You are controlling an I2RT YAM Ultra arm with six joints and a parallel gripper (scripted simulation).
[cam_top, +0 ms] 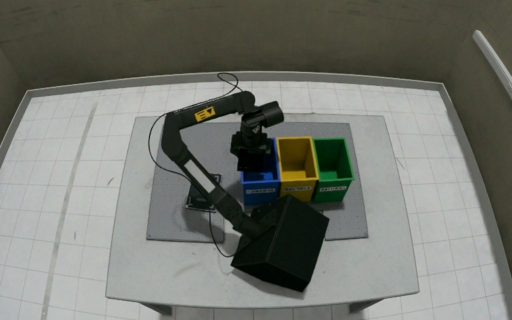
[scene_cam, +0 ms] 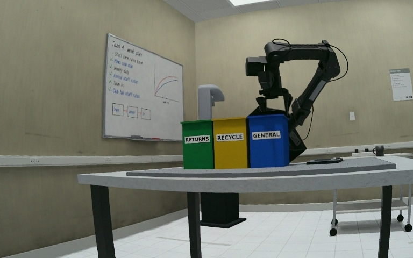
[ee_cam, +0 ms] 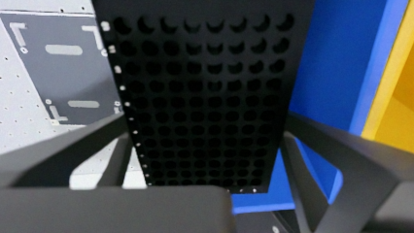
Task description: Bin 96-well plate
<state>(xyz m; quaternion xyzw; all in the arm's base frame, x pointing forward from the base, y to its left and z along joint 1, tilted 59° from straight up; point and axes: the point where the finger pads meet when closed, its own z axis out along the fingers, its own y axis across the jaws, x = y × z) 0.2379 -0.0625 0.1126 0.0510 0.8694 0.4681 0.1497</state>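
My hand is 1 cm short of the black 96-well plate. From my hand the other things lie so: yellow recycle bin (16 cm to the right, 10 cm below, 2 cm ahead); plate nest N1 (18 cm below, 17 cm to the left, 7 cm behind); blue general bin (10 cm below, 3 cm to the right, 1 cm behind).
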